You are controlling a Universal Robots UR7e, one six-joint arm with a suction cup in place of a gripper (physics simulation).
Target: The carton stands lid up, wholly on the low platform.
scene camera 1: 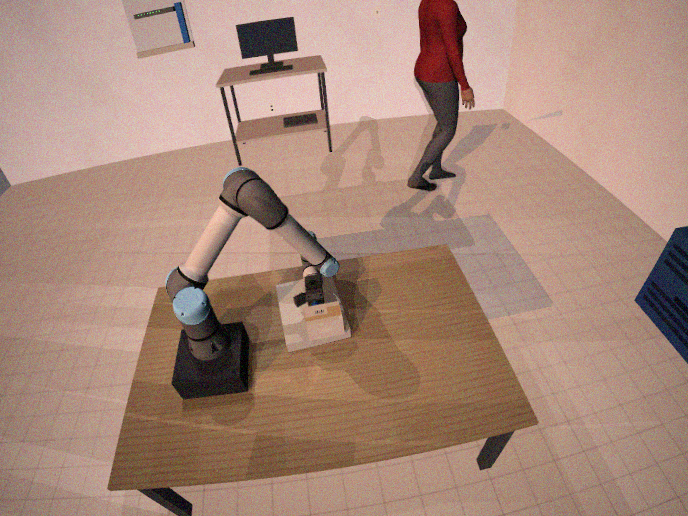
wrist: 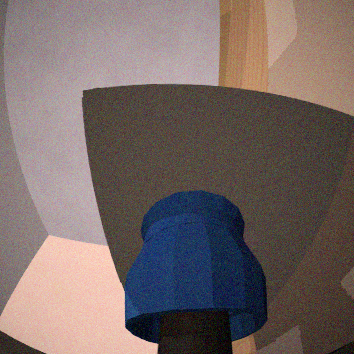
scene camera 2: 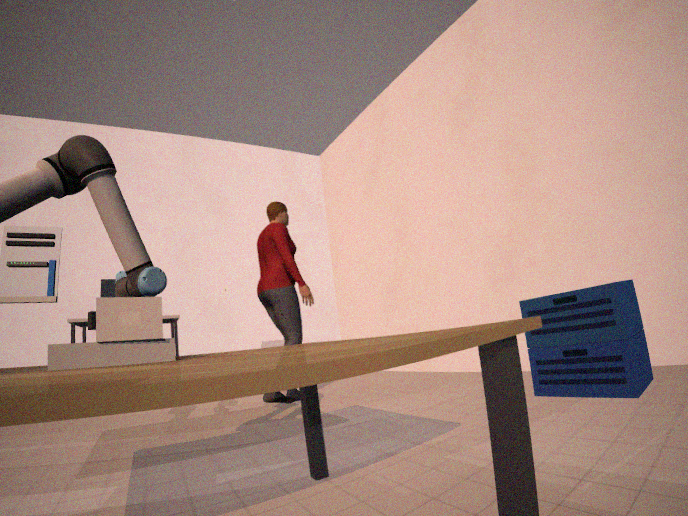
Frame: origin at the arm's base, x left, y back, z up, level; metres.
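Seen in the pictures: hand, its tool point: (scene camera 1: 316, 311) (wrist: 192, 232); arm's base, origin of its link: (scene camera 1: 210, 343).
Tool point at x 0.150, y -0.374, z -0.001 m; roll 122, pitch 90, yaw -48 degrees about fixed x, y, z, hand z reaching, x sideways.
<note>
Offsets run from my tool point to a thing's top centre. "pt": to the spot under its first point. Level surfaces: height alone.
The tan carton @[dz +0.032, dx -0.038, dy -0.028 m] (scene camera 1: 327, 316) (scene camera 2: 128, 317) stands upright on the low grey platform (scene camera 1: 310, 340) (scene camera 2: 111, 353), on the wooden table @[dz -0.103 m] (scene camera 1: 388, 388) (scene camera 2: 333, 355). In the wrist view its shaded top @[pt dz -0.003, dx -0.007, dy +0.031 m] (wrist: 211, 140) fills the middle, with the platform (wrist: 105, 53) beyond it. My blue suction cup (scene camera 1: 314, 301) (wrist: 192, 211) points down right over the carton's top near its back edge. The suction is off. I cannot tell whether the cup's lip still touches the lid. In scene camera 2 the cup is hidden behind the wrist (scene camera 2: 141, 282).
The arm's black base (scene camera 1: 213, 360) stands left of the platform. A person in red (scene camera 1: 441, 55) (scene camera 2: 277, 260) walks on the floor behind the table. A desk with a monitor (scene camera 1: 271, 67) stands at the back wall. A blue crate (scene camera 1: 667, 289) (scene camera 2: 589, 338) is at the right.
</note>
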